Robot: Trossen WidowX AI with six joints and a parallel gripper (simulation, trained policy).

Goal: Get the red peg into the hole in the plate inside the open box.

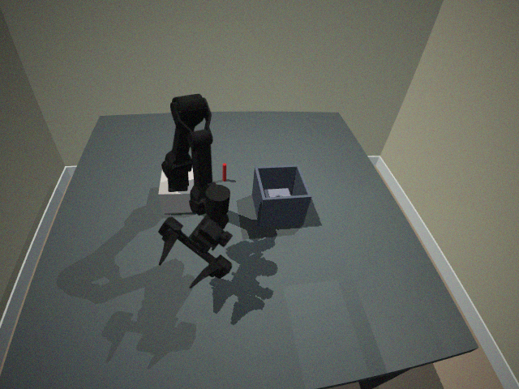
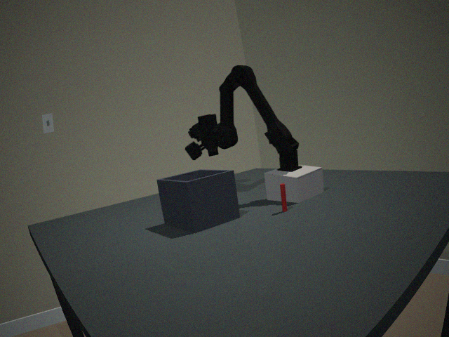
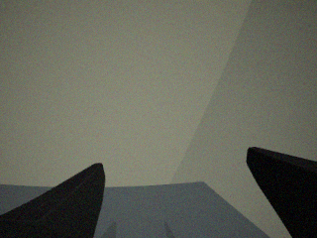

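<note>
My gripper tip is 520 mm to the right of the red peg, 180 mm short of it and 170 mm above it. The rest, counted from my gripper tip: plate: 350 mm ahead, 340 mm to the left, 170 mm below.
</note>
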